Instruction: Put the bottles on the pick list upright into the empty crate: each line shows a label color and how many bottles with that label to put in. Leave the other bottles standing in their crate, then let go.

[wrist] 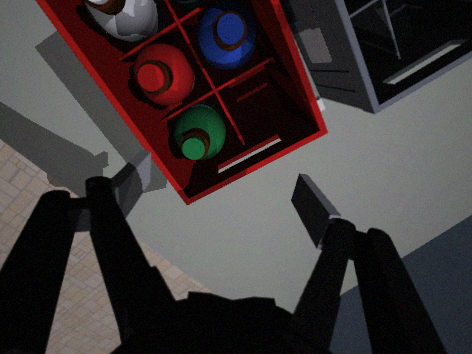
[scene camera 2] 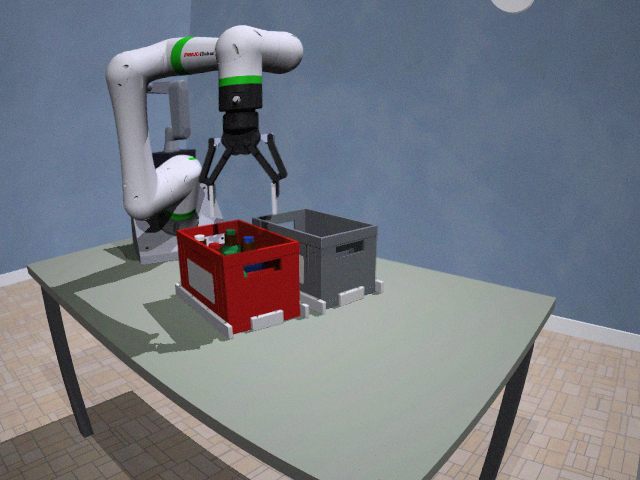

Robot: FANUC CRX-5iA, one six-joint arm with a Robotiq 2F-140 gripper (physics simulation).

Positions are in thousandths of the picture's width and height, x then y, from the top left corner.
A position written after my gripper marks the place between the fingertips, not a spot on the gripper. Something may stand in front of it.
Observation:
In view: my gripper (scene camera 2: 380, 447), a blue bottle (wrist: 482, 120) and a green bottle (wrist: 423, 377).
My gripper is seen too in the wrist view (wrist: 478, 501).

